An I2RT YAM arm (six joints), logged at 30 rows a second.
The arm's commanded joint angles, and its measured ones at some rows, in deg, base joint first. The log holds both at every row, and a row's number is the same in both.
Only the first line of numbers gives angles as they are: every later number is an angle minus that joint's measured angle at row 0.
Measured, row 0:
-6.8, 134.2, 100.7, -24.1, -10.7, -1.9
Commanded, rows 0 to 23:
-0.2, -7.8, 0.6, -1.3, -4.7, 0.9
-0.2, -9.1, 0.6, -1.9, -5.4, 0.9
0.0, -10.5, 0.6, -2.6, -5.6, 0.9
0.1, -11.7, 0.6, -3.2, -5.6, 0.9
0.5, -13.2, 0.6, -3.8, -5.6, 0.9
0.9, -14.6, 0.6, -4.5, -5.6, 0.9
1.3, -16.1, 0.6, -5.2, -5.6, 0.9
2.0, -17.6, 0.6, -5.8, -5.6, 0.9
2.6, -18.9, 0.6, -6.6, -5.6, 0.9
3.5, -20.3, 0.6, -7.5, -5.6, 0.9
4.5, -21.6, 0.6, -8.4, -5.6, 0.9
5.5, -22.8, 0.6, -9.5, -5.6, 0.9
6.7, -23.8, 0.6, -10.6, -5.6, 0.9
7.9, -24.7, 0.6, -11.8, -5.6, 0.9
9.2, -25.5, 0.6, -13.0, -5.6, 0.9
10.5, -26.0, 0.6, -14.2, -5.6, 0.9
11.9, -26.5, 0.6, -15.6, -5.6, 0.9
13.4, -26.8, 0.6, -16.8, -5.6, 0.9
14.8, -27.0, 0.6, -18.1, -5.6, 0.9
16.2, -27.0, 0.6, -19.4, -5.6, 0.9
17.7, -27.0, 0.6, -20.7, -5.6, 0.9
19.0, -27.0, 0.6, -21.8, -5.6, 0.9
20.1, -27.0, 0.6, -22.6, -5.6, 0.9
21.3, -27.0, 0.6, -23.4, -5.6, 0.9
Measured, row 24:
18.8, -25.9, 0.0, -22.5, -4.7, 0.5
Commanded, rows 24 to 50:
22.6, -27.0, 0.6, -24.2, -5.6, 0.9
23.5, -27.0, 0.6, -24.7, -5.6, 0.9
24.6, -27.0, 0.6, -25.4, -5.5, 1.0
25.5, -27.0, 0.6, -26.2, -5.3, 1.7
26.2, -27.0, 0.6, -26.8, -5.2, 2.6
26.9, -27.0, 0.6, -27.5, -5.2, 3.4
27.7, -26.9, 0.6, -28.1, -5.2, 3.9
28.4, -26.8, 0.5, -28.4, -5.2, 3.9
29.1, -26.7, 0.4, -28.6, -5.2, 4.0
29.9, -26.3, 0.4, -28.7, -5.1, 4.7
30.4, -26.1, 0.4, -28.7, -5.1, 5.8
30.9, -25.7, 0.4, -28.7, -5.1, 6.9
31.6, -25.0, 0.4, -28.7, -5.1, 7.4
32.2, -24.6, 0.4, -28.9, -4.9, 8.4
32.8, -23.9, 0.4, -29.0, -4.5, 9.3
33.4, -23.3, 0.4, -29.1, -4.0, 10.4
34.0, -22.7, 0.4, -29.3, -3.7, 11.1
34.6, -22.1, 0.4, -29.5, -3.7, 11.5
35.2, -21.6, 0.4, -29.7, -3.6, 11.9
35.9, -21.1, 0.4, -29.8, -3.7, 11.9
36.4, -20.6, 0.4, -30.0, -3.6, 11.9
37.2, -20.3, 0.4, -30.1, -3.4, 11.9
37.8, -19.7, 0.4, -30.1, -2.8, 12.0
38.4, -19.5, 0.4, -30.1, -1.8, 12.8
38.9, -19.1, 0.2, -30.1, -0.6, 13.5
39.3, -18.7, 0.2, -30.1, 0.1, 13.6
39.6, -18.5, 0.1, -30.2, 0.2, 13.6
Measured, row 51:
38.4, -19.2, 0.0, -30.0, -2.5, 11.8
